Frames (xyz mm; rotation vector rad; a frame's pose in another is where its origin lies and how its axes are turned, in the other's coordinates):
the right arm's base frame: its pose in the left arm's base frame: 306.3 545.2 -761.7 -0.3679 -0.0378 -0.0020
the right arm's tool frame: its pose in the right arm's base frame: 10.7 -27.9 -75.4 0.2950 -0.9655 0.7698
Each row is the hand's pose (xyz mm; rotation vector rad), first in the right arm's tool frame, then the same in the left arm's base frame.
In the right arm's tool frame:
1: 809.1 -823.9 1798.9 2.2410 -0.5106 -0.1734
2: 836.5 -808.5 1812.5 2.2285 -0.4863 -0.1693
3: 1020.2 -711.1 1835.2 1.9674 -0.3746 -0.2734
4: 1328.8 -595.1 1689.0 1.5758 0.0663 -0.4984
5: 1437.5 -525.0 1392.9 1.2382 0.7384 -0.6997
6: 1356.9 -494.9 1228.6 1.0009 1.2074 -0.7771
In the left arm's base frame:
1: -32.8 6.1 1230.1 2.1976 0.1711 1.2635
2: -43.9 31.2 1250.6 2.1716 0.1791 1.2678
3: -69.6 216.8 1343.4 1.9187 0.0576 1.1626
4: 40.5 557.1 1389.9 1.4161 0.1365 0.8835
5: 218.4 771.6 1226.3 0.8746 0.4887 0.5552
6: 279.8 783.3 1051.7 0.5095 0.7536 0.3482

